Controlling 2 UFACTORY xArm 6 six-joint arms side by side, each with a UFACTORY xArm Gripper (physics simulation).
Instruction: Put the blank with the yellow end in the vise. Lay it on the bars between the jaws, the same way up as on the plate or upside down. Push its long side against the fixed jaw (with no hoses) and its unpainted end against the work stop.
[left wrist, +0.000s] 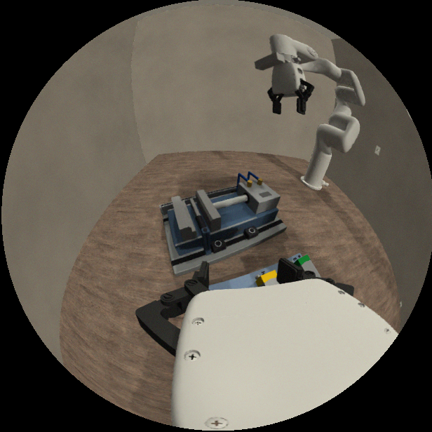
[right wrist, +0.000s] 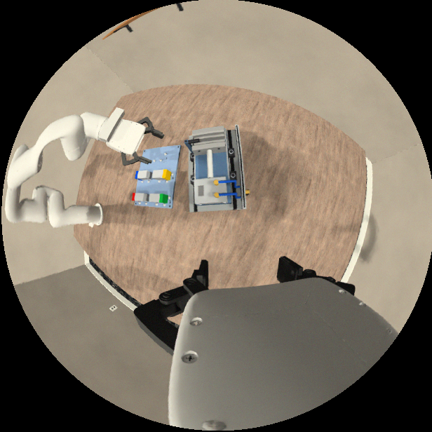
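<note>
The blank with the yellow end (left wrist: 269, 276) (right wrist: 161, 174) lies on the blue plate (left wrist: 232, 283) (right wrist: 172, 155), its yellow end toward the vise (left wrist: 240, 217) (right wrist: 218, 165). Part of it is hidden in the left wrist view. The fixed jaw (left wrist: 183, 220) stands at the vise end away from the hoses; the moving jaw (left wrist: 209, 210) is beside it. A dark work stop (left wrist: 198, 216) (right wrist: 193, 141) shows near the jaws. My left gripper (left wrist: 244, 271) (right wrist: 157, 148) is open and empty, above the plate's hole end. My right gripper (right wrist: 244, 270) (left wrist: 287, 113) is open and empty, high above the table, beyond the vise's hose end.
Blanks with a blue end (right wrist: 142, 175), a red end (right wrist: 140, 197) and a green end (left wrist: 304, 260) (right wrist: 160, 198) lie on the plate. Blue hoses (left wrist: 248, 176) (right wrist: 229, 194) rise from the vise's cylinder block (left wrist: 260, 196) (right wrist: 204, 190). The vise stands close beside the plate.
</note>
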